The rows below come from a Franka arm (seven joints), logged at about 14 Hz.
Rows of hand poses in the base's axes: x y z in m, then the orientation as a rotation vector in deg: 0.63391 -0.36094 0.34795 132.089 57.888 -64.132; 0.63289 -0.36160 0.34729 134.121 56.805 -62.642; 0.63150 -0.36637 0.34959 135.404 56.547 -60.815; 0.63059 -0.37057 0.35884 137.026 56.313 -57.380; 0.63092 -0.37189 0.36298 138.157 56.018 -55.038; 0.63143 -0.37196 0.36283 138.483 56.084 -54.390; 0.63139 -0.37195 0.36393 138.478 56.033 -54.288; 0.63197 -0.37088 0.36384 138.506 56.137 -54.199; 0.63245 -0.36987 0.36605 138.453 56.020 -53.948; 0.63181 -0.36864 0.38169 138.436 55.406 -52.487; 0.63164 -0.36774 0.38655 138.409 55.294 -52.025; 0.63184 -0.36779 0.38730 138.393 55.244 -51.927; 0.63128 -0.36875 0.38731 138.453 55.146 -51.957; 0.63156 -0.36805 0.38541 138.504 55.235 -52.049; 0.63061 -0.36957 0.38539 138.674 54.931 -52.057
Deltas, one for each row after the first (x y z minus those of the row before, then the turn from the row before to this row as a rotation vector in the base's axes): -0.00102 -0.00066 -0.00066 0.872 -1.364 -1.200; -0.00139 -0.00477 0.00230 0.765 -1.375 -0.330; -0.00091 -0.00420 0.00925 1.023 -2.495 -0.104; 0.00033 -0.00132 0.00414 0.686 -1.716 -0.167; 0.00051 -0.00007 -0.00015 0.281 -0.437 0.019; -0.00004 0.00001 0.00110 -0.031 -0.085 0.000; 0.00058 0.00107 -0.00009 0.074 -0.038 0.059; 0.00048 0.00101 0.00221 -0.104 -0.208 0.026; -0.00064 0.00123 0.01564 -0.334 -1.189 0.034; -0.00017 0.00090 0.00486 -0.080 -0.357 0.063; 0.00020 -0.00005 0.00075 -0.038 -0.083 0.005; -0.00056 -0.00096 0.00001 0.000 0.000 -0.087; 0.00028 0.00070 -0.00190 0.085 0.089 -0.001; -0.00095 -0.00152 -0.00002 -0.014 -0.062 -0.242
